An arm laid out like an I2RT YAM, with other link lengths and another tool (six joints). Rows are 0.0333 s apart.
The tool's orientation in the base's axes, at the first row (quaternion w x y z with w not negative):
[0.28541, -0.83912, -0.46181, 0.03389]
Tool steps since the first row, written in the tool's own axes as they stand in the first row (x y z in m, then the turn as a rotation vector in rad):
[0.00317, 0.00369, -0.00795, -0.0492, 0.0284, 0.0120]
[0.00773, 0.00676, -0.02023, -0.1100, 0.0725, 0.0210]
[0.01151, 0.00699, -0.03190, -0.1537, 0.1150, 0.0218]
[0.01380, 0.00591, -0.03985, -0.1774, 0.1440, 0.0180]
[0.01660, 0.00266, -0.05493, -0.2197, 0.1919, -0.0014]
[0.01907, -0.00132, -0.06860, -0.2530, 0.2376, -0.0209]
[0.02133, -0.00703, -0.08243, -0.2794, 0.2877, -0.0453]
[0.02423, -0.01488, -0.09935, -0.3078, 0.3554, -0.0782]
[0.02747, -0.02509, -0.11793, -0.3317, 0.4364, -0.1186]
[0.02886, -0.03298, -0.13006, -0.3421, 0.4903, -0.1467]
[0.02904, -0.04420, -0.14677, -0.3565, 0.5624, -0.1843]
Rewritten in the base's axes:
[0.00715, -0.00256, 0.00541, -0.0105, -0.0454, -0.0347]
[0.01601, -0.00569, 0.01504, -0.0148, -0.1077, -0.0773]
[0.02208, -0.00801, 0.02544, -0.0079, -0.1595, -0.1087]
[0.02512, -0.00930, 0.03310, 0.0017, -0.1920, -0.1252]
[0.02910, -0.01250, 0.04793, 0.0200, -0.2539, -0.1422]
[0.03188, -0.01502, 0.06188, 0.0417, -0.3079, -0.1561]
[0.03329, -0.01707, 0.07681, 0.0723, -0.3603, -0.1668]
[0.03444, -0.01912, 0.09554, 0.1178, -0.4254, -0.1797]
[0.03452, -0.02067, 0.11693, 0.1783, -0.4958, -0.1923]
[0.03324, -0.02176, 0.13137, 0.2221, -0.5387, -0.1985]
[0.03022, -0.02449, 0.15108, 0.2804, -0.5966, -0.2068]

